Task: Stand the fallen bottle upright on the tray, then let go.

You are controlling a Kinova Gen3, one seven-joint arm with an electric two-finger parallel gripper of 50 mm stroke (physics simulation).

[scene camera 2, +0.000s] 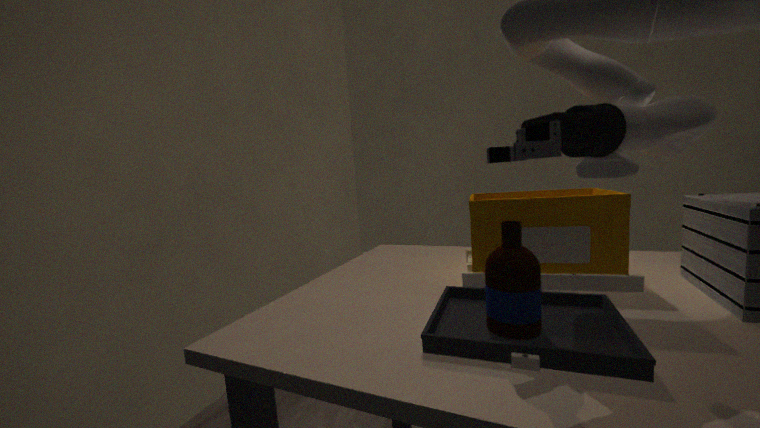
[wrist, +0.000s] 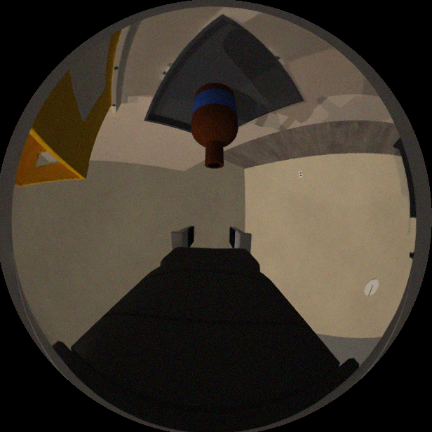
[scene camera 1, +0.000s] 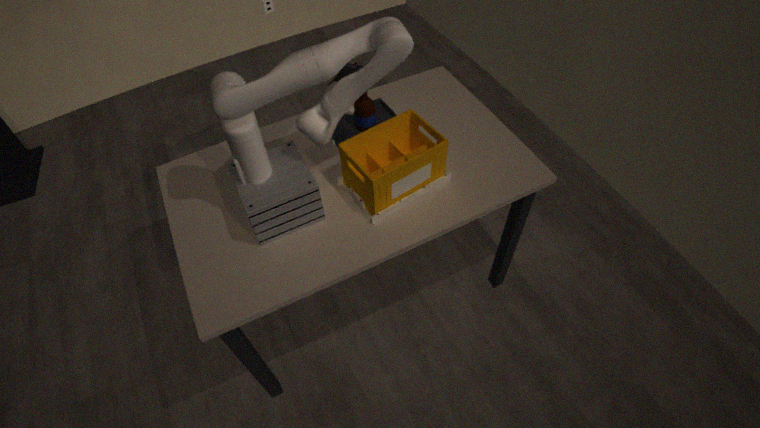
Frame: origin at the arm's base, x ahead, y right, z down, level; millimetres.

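Where they show: gripper, fingertip midpoint: (scene camera 2: pixel 501 153) (scene camera 1: pixel 363 66); arm's base at its link origin: (scene camera 1: pixel 256 173).
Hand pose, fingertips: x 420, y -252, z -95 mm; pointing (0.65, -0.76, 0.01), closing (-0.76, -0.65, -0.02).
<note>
Things, the pixels of their top centre, and the offset from my fingertips. "spot": a spot on its surface instead. Level surfaces: height alone.
- brown bottle at its top centre: (scene camera 2: pixel 511 221) (scene camera 1: pixel 363 91) dx -9, dy +6, dz +95 mm
- dark tray at a spot on its surface: (scene camera 2: pixel 585 358) spot: dx -99, dy -67, dz +237 mm
- yellow crate at its top centre: (scene camera 2: pixel 536 193) (scene camera 1: pixel 393 142) dx -10, dy +295, dz +80 mm
- white holder at a spot on its surface: (scene camera 2: pixel 600 282) spot: dx -122, dy +218, dz +238 mm
- table at its surface level: dz +255 mm
A brown bottle (scene camera 1: pixel 364 110) (scene camera 2: pixel 513 289) (wrist: pixel 214 122) with a blue label stands upright on the dark tray (scene camera 2: pixel 585 358) (wrist: pixel 272 65), near one edge of it. The tray (scene camera 1: pixel 383 106) is partly hidden by the crate and the arm in scene camera 1. My gripper (scene camera 2: pixel 488 154) (wrist: pixel 211 233) is open with nothing between its fingers. It is held roughly level, well above the bottle's neck and apart from it. In scene camera 1 the arm hides most of the gripper.
A yellow crate (scene camera 1: pixel 409 175) (scene camera 2: pixel 550 210) (wrist: pixel 97 120) with dividers stands in a white holder (scene camera 2: pixel 600 282) beside the tray. The grey ribbed arm base (scene camera 1: pixel 287 207) (scene camera 2: pixel 717 239) stands on the table (scene camera 1: pixel 329 255) on the crate's other side.
</note>
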